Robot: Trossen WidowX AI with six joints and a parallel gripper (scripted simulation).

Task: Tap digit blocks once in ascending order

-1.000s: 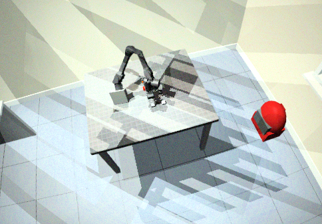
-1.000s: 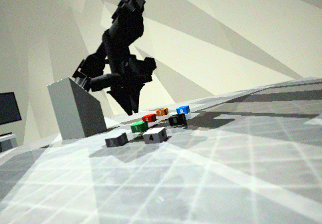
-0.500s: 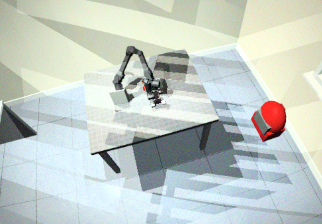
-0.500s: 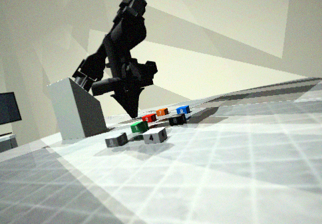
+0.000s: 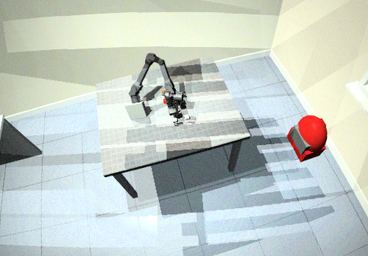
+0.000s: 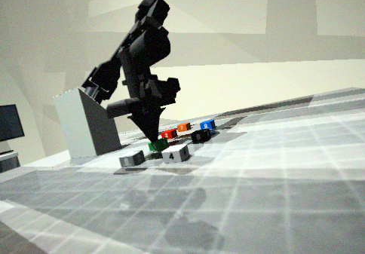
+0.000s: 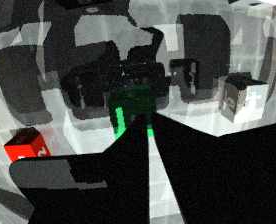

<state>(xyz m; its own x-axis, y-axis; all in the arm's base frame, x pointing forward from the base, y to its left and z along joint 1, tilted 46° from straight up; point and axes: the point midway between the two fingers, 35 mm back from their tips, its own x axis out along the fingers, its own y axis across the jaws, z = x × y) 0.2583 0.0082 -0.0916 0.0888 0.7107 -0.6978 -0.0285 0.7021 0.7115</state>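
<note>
Now: the green block 1 cm to the left of my gripper tip and 1 cm below it. The rest, counted from my gripper tip: grey block: 9 cm to the right, 1 cm below; red block: 11 cm to the left, 3 cm behind, 1 cm below; black block: 10 cm ahead, 3 cm to the left, 1 cm below.
</note>
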